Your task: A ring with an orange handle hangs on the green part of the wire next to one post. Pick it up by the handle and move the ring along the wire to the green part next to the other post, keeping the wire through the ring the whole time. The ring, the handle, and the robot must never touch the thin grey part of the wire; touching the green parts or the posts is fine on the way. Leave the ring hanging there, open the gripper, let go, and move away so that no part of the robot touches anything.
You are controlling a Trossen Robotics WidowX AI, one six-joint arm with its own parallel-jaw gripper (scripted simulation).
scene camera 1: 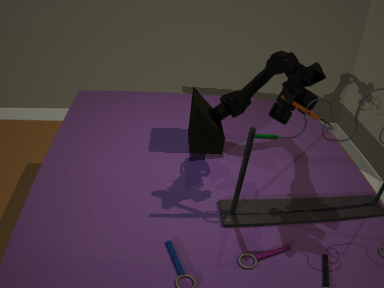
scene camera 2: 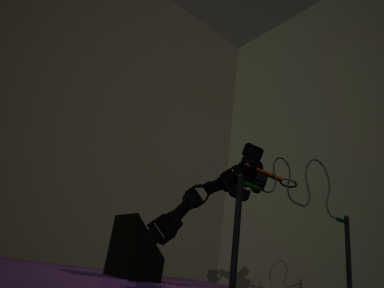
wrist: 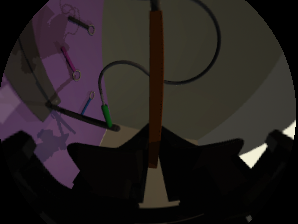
Labels:
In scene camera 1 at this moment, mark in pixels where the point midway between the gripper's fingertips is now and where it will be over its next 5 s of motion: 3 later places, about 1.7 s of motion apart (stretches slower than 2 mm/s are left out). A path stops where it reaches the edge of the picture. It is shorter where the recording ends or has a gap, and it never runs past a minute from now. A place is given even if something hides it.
The gripper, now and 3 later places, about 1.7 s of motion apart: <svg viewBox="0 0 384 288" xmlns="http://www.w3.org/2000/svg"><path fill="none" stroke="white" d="M286 104L288 119L310 133L335 115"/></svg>

